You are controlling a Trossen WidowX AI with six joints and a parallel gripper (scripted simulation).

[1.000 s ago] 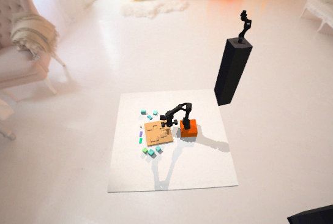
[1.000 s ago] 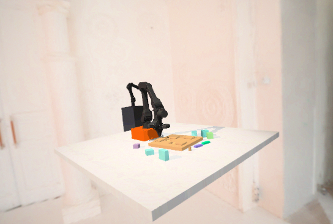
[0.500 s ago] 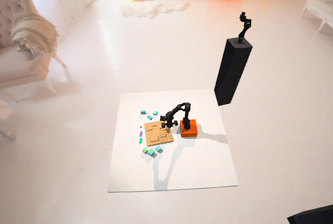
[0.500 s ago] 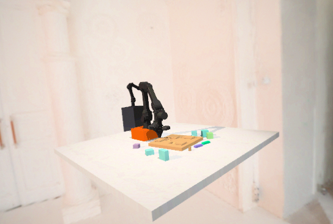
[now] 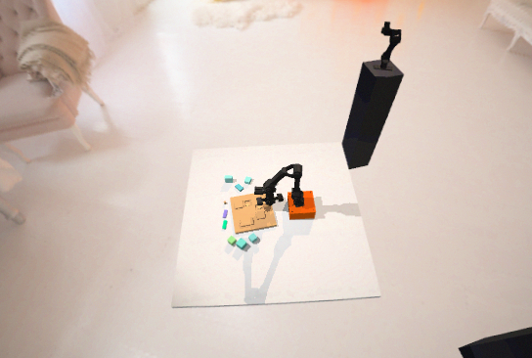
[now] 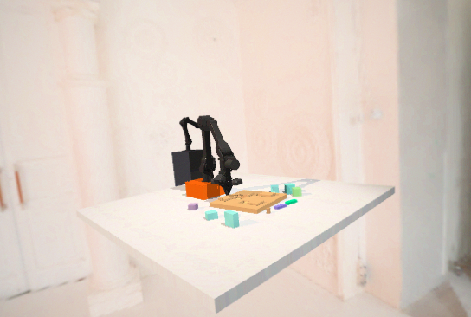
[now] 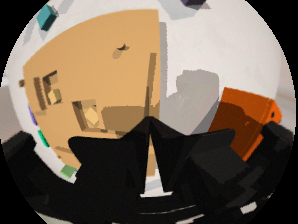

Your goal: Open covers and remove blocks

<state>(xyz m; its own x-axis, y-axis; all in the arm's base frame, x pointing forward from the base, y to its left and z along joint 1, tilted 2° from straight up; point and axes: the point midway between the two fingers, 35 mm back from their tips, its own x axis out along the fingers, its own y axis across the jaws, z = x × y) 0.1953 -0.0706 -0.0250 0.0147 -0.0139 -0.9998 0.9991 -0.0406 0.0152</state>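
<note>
My gripper tip is 140 mm short of the tan puzzle board and 10 mm to the right of it. The rest, counted from my gripper tip: purple bar (330 mm ahead, 20 mm to the right, 20 mm below); green bar (350 mm ahead, 60 mm to the left, 20 mm below); purple block (200 mm to the right, 80 mm behind, 10 mm below).
</note>
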